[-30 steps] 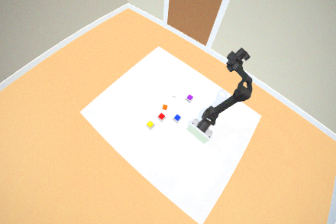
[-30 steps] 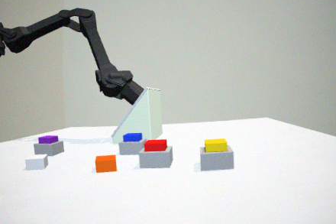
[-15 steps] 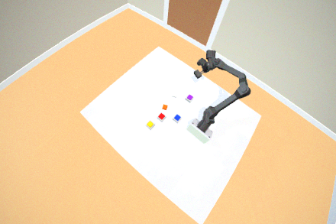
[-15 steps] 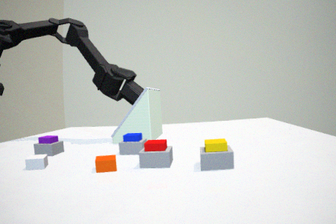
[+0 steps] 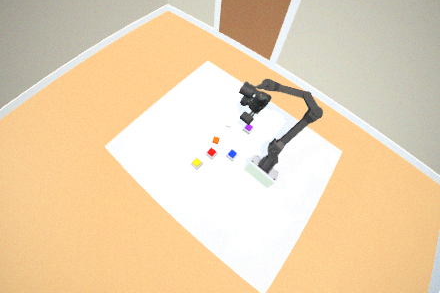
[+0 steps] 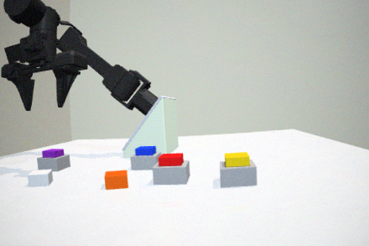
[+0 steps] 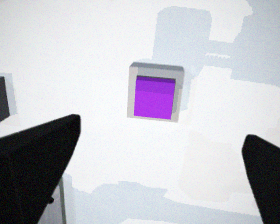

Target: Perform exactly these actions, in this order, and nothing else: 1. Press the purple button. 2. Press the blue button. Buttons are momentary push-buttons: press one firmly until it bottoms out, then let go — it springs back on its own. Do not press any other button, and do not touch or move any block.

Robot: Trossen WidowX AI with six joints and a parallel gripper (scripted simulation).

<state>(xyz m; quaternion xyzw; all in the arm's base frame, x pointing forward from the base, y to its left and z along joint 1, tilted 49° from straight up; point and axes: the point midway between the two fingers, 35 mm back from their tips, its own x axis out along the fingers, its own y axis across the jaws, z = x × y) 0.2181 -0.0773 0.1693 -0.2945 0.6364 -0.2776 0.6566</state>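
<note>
Now: the purple button 9 cm below my gripper tip, 1 cm to the left of it and 1 cm behind it. Round my gripper tip: small white block 11 cm below, 9 cm ahead, 6 cm to the left; orange block 19 cm to the left, 11 cm below, 8 cm ahead; blue button 20 cm to the left, 9 cm below, 5 cm behind.
</note>
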